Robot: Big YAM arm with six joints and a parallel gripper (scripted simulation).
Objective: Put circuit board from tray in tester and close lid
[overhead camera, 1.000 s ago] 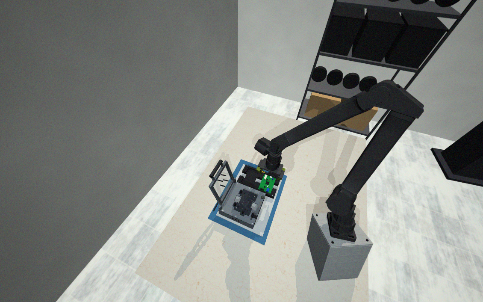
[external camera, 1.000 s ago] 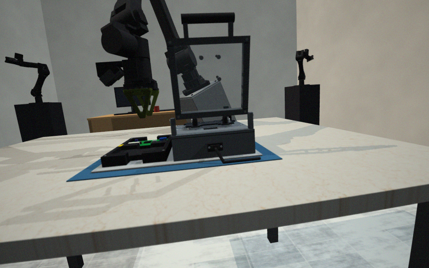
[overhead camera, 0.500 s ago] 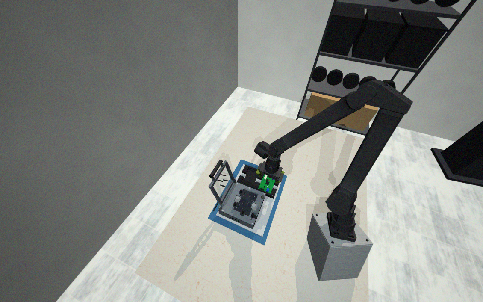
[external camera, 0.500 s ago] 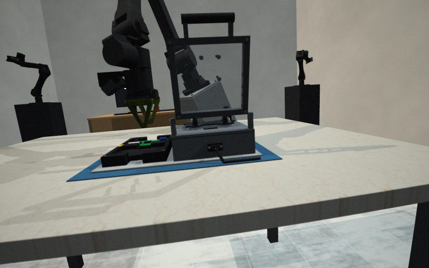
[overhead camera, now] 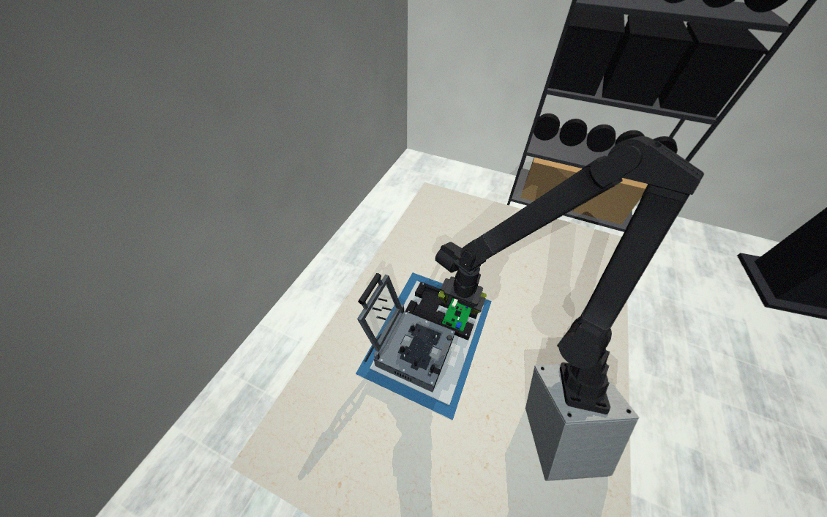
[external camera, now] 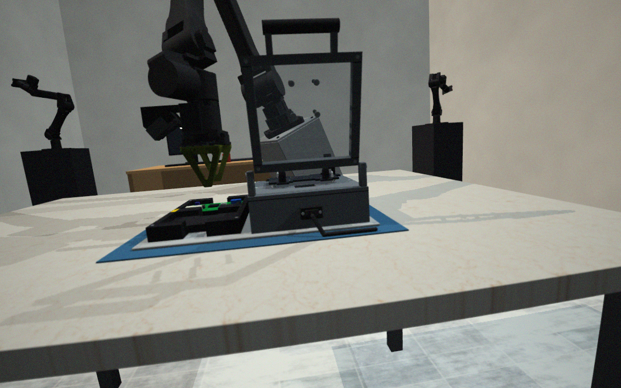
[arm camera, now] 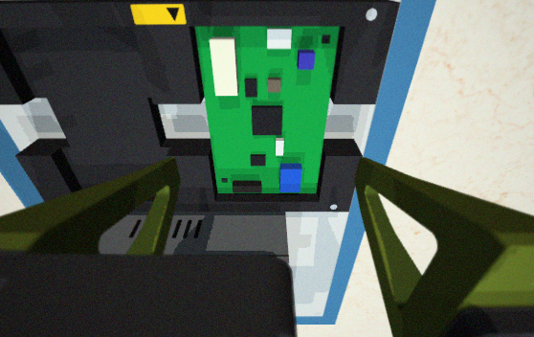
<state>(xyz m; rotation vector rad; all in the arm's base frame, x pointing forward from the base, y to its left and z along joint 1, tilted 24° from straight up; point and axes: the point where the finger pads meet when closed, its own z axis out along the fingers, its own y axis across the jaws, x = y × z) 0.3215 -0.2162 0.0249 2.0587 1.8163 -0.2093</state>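
Now: hand 50 mm above the green circuit board. Also, from my hand: latch hook: 30 mm ahead, 220 mm to the left, 20 mm above; then dark plate: 90 mm ahead, 160 mm to the left; then clear lid: 210 mm ahead, 140 mm to the left, 110 mm above.
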